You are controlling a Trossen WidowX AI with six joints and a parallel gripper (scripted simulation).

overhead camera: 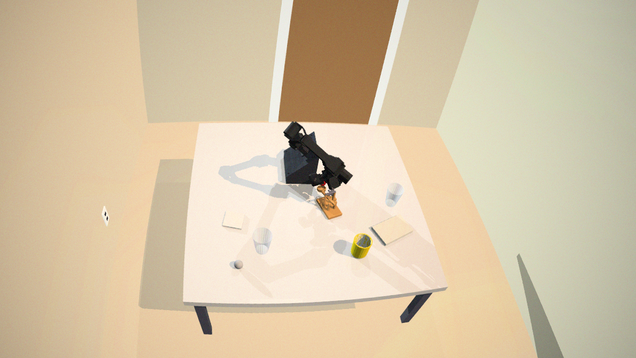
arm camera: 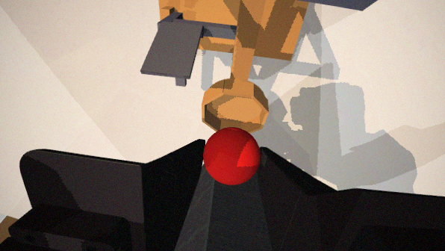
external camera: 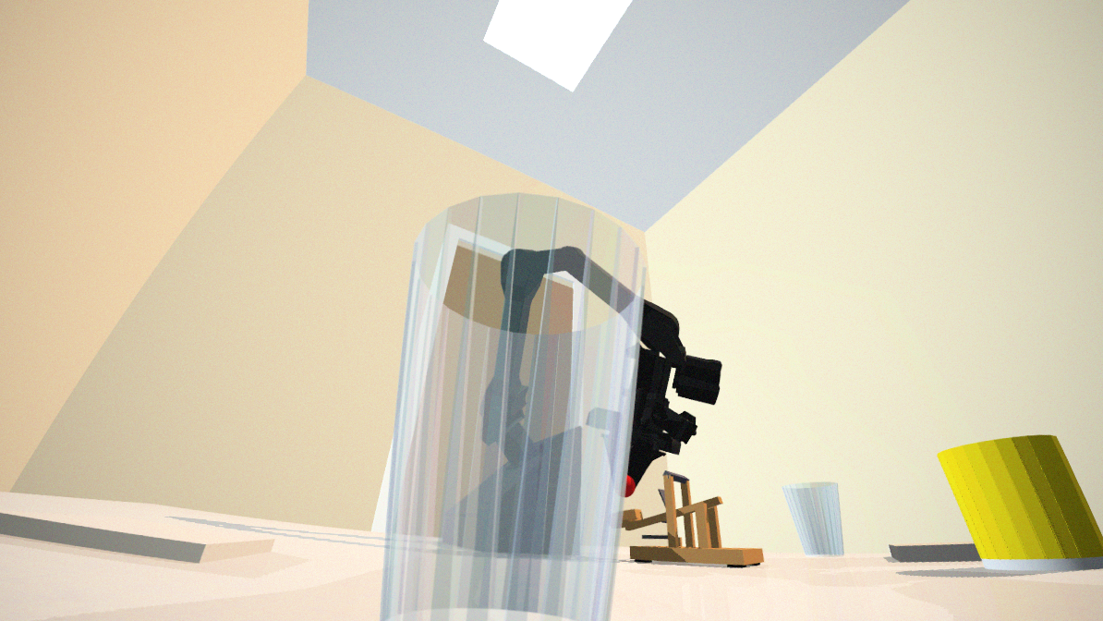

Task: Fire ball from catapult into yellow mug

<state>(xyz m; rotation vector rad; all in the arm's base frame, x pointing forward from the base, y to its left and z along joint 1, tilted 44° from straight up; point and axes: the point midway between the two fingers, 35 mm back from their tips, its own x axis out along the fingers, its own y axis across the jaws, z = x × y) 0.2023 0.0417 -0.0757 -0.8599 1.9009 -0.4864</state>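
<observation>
Right now the red ball is 1 cm above my gripper tip. Also, from my gripper tip: board: 36 cm to the left, 25 cm ahead, 8 cm below; wooden catapult: 6 cm ahead, 4 cm below, 3 cm to the left; yellow mug: 38 cm ahead, 15 cm to the left, 6 cm below.
</observation>
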